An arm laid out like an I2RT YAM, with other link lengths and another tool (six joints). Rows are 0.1 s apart.
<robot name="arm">
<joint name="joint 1" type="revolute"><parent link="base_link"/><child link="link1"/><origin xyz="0 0 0.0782" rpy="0 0 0"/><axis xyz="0 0 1"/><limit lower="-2.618" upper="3.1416"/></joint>
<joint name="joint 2" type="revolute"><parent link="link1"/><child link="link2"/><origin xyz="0.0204 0.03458 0.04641" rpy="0 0 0"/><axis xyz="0 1 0"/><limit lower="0" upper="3.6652"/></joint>
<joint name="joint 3" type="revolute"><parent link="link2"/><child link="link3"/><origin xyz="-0.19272 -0.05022 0" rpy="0 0 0"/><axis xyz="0 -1 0"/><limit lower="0" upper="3.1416"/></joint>
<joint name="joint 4" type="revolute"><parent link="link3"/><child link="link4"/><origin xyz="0.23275 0.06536 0.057" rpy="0 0 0"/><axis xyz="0 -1 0"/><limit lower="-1.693" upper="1.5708"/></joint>
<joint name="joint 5" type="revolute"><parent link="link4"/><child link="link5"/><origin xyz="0.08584 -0.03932 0.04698" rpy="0 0 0"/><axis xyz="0 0 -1"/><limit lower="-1.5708" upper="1.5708"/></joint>
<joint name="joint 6" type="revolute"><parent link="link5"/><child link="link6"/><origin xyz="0.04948 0 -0.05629" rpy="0 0 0"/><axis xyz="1 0 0"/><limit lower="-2.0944" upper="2.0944"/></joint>
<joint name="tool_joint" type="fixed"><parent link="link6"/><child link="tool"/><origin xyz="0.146 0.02 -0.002" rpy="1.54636 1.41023 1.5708"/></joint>
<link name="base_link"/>
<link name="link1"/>
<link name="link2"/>
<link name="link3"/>
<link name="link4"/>
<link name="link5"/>
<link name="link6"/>
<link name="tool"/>
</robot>
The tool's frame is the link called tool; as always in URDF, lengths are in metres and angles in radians.
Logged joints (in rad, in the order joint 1, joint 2, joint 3, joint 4, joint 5, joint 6), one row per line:
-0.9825 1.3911 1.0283 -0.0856 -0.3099 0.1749
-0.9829 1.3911 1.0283 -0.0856 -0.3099 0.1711
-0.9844 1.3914 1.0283 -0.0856 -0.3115 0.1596
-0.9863 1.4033 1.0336 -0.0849 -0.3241 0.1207
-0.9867 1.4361 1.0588 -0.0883 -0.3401 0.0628
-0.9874 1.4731 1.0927 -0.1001 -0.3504 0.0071
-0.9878 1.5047 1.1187 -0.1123 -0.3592 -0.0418
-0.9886 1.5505 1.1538 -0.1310 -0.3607 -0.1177
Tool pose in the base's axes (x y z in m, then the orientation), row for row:
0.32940 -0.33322 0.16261 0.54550 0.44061 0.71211 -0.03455
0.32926 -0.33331 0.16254 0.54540 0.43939 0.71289 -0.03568
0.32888 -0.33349 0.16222 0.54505 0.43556 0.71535 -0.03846
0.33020 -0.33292 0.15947 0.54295 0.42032 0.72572 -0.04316
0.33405 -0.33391 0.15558 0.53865 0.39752 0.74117 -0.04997
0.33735 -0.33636 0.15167 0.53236 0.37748 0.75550 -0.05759
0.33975 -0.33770 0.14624 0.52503 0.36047 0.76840 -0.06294
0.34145 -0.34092 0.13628 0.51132 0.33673 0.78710 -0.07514
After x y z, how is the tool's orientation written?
As a quaternion, w x y z.
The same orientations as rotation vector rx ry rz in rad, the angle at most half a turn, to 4 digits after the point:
1.0449 1.6888 -0.0819
1.0421 1.6907 -0.0846
1.0332 1.6968 -0.0912
0.9979 1.7229 -0.1025
0.9455 1.7628 -0.1189
0.9002 1.8018 -0.1373
0.8624 1.8383 -0.1506
0.8103 1.8942 -0.1808

